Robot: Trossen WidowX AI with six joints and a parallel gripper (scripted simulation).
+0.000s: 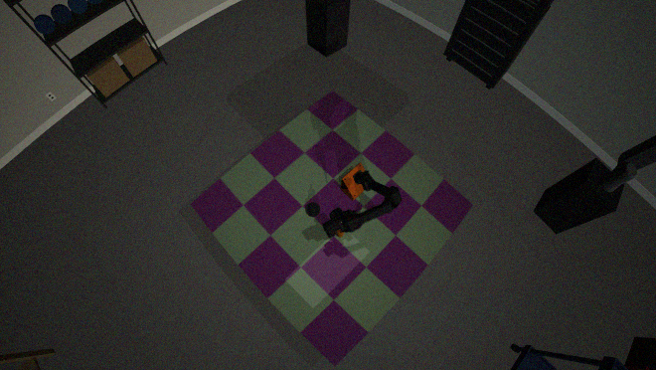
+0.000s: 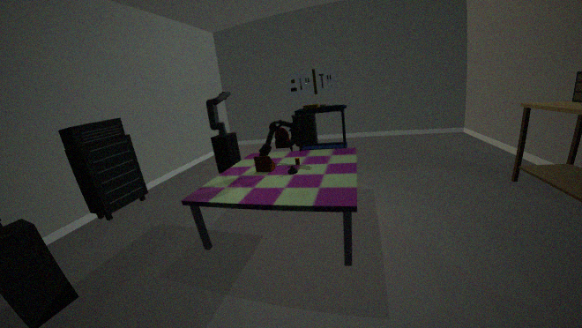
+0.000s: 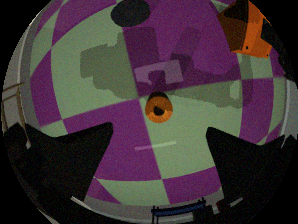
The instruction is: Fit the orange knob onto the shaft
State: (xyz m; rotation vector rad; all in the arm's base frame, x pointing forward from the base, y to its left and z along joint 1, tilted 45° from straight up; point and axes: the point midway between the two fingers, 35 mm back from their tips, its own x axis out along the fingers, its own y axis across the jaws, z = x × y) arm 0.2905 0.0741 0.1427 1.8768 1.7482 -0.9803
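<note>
My gripper tip is 9 cm above the orange knob. Round my gripper tip: pedestal (2 cm ahead, 21 cm to the right, 9 cm below).
</note>
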